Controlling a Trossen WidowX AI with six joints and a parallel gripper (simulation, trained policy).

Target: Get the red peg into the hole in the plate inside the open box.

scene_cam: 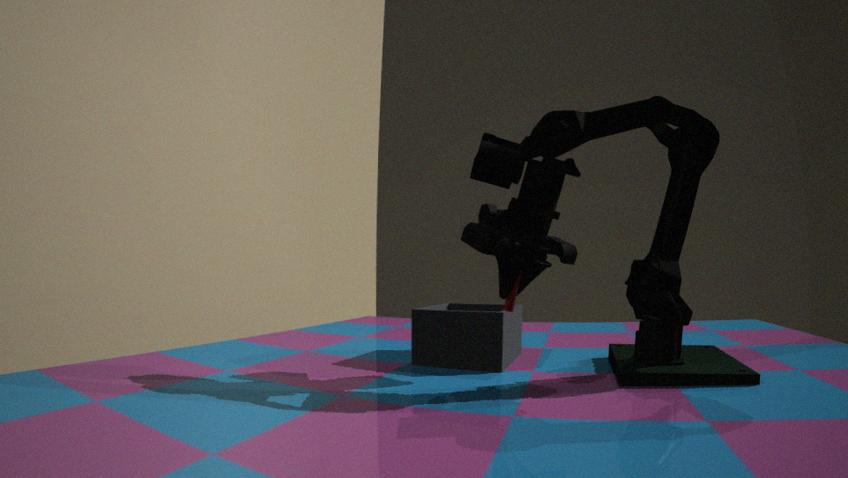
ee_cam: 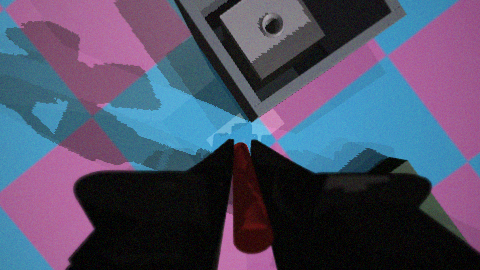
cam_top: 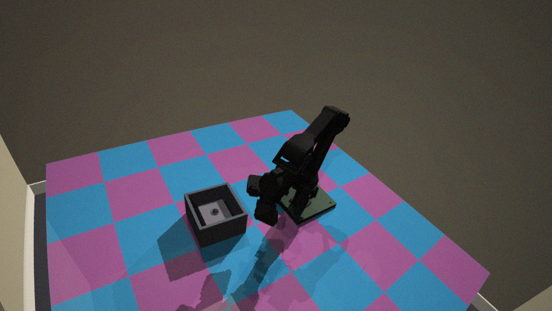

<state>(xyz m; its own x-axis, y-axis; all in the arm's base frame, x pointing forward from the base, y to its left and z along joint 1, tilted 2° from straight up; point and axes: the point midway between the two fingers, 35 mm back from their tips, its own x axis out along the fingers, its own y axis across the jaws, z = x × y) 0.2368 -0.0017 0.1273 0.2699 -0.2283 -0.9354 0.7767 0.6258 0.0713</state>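
The grey plate lies 60 mm ahead of my gripper tip, 130 mm to the right of it and 80 mm below it. Also, from my gripper tip: dark grey box 60 mm ahead, 130 mm to the right, 100 mm below; red peg 10 mm behind, 10 mm to the left, 20 mm above.
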